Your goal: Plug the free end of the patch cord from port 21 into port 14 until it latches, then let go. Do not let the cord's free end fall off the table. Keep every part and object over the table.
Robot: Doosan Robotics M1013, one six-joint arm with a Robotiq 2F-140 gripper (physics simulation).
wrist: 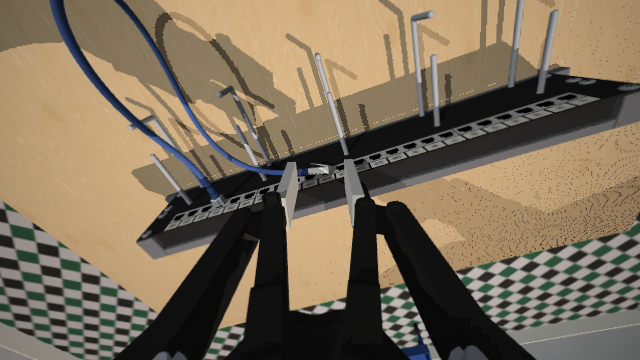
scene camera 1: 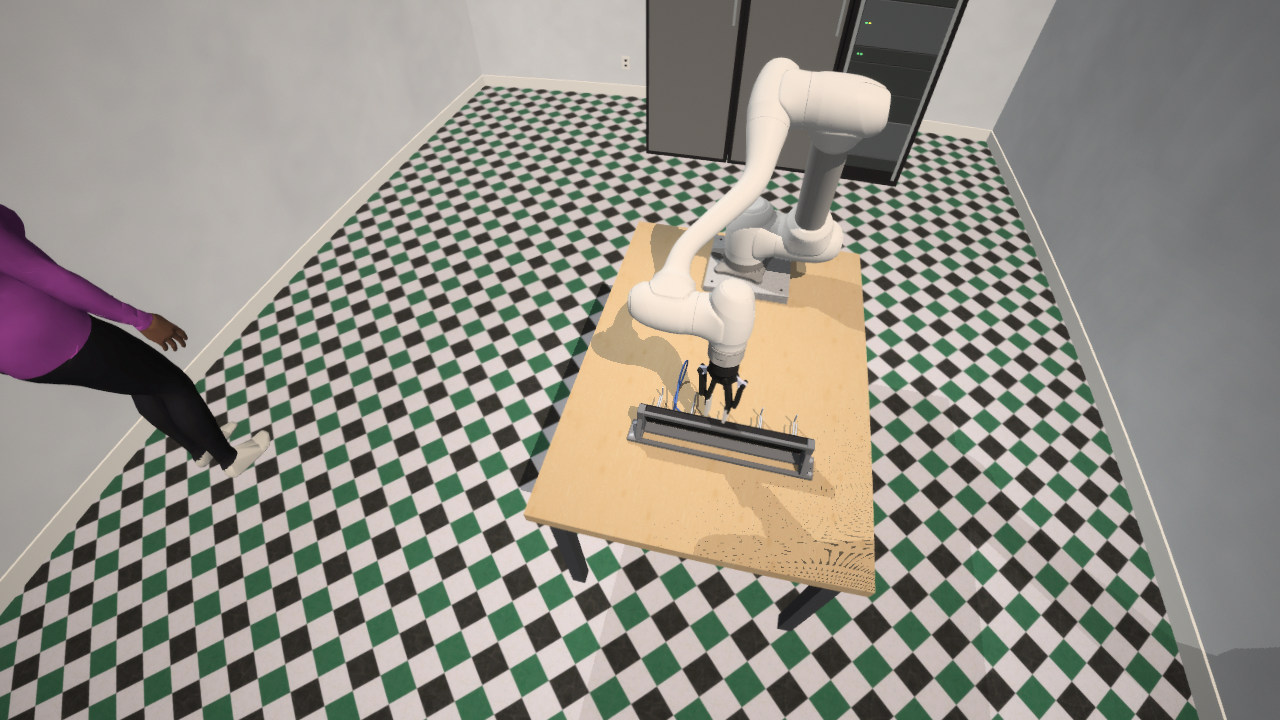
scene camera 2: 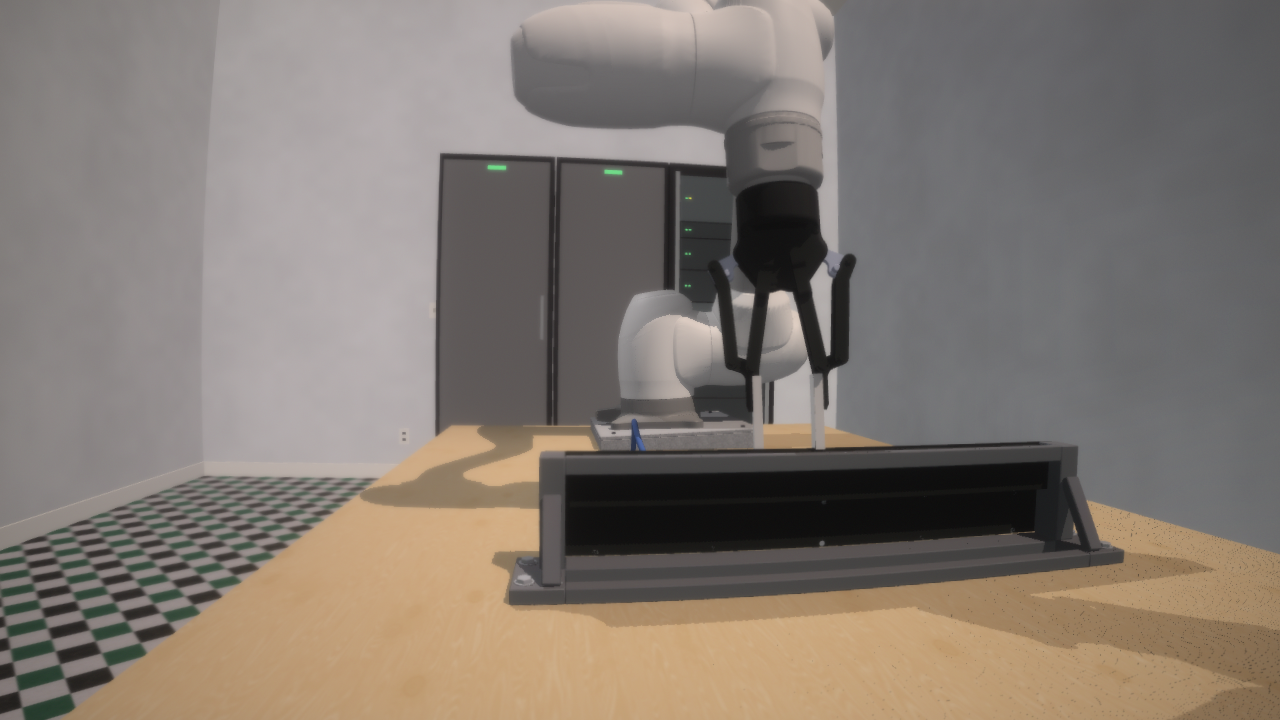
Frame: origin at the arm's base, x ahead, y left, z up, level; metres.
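Seen in the pictures: gripper, fingertip midpoint: (wrist: 320, 173) (scene camera 1: 715, 416) (scene camera 2: 788, 449); arm's base, origin of the base link: (scene camera 1: 744, 263) (scene camera 2: 658, 422).
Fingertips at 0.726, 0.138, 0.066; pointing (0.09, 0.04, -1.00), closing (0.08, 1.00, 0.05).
Note:
Pixels of each thing's top centre, then the offset from my fingertips to it, as dx, dy, dz. "*": a spot on its surface instead. Level surfaces: height alone.
- black patch panel, middle of its top: (wrist: 348, 162) (scene camera 2: 816, 444) (scene camera 1: 726, 416) -0.010, +0.027, +0.003
- end's clear plug, surface spot: (wrist: 320, 170) * +0.002, +0.000, -0.010
- tall post, surface spot: (wrist: 330, 100) * -0.056, +0.019, -0.042
- wooden table, its level: dz -0.098
The blue patch cord (scene camera 1: 682, 380) (scene camera 2: 636, 436) (wrist: 167, 82) arches up in a loop. One end is plugged into the port row near the left end of the black patch panel (scene camera 1: 769, 441) (wrist: 400, 167). The other end's clear plug (wrist: 320, 170) is tilted almost flat over the middle of the port row, its tip pointing right in the wrist view. Whether its tip is in a port, and which one, I cannot tell. My gripper (scene camera 1: 716, 411) (scene camera 2: 787, 443) (wrist: 320, 173) is open above the panel, its light pads apart on either side of the plug, with gaps visible.
Thin metal posts, some with bent tops, such as one tall post (wrist: 330, 100), rise along the panel's far side. A grey frame (scene camera 2: 805, 462) holds the panel on the wooden table (scene camera 1: 617, 483) (scene camera 2: 402, 626). A person (scene camera 1: 53, 313) stands left of the table.

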